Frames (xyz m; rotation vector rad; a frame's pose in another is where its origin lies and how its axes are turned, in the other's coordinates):
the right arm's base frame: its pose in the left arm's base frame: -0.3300 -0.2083 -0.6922 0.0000 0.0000 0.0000
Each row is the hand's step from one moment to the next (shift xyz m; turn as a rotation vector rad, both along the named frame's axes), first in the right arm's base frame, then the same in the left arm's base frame.
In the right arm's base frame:
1: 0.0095 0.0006 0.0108 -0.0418 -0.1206 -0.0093
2: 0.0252 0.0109 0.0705 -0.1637 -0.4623 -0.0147
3: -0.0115 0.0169 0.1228 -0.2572 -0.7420 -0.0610
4: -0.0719 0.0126 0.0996 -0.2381 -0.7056 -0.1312
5: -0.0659 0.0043 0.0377 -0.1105 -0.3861 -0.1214
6: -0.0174 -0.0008 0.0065 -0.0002 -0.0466 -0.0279
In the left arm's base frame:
1: 0.0095 0.0006 0.0108 -0.0418 -0.1206 -0.0093
2: 0.0252 0.0109 0.0705 -0.1637 -0.4623 -0.0147
3: -0.0115 0.0169 0.1228 -0.2572 -0.7420 -0.0610
4: -0.0719 0.0126 0.0996 -0.2381 -0.7056 -0.1312
5: -0.0659 0.0043 0.0377 -0.1105 -0.3861 -0.1214
6: -0.0174 -0.0008 0.0065 -0.0002 -0.0466 -0.0279

